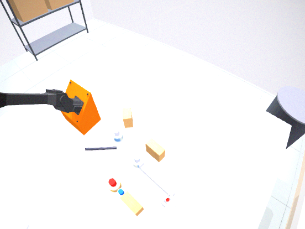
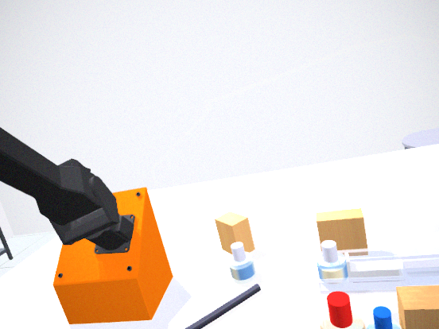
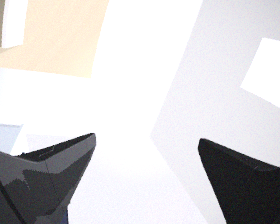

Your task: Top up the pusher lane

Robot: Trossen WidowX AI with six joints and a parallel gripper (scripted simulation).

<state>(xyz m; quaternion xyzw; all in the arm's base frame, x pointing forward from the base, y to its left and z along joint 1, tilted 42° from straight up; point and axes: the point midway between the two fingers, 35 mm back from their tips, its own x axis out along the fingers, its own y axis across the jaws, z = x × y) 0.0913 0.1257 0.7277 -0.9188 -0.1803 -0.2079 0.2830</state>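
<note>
The dark rod is 760 mm below my gripper tip, 360 mm to the left of it and 20 mm ahead of it.
</note>
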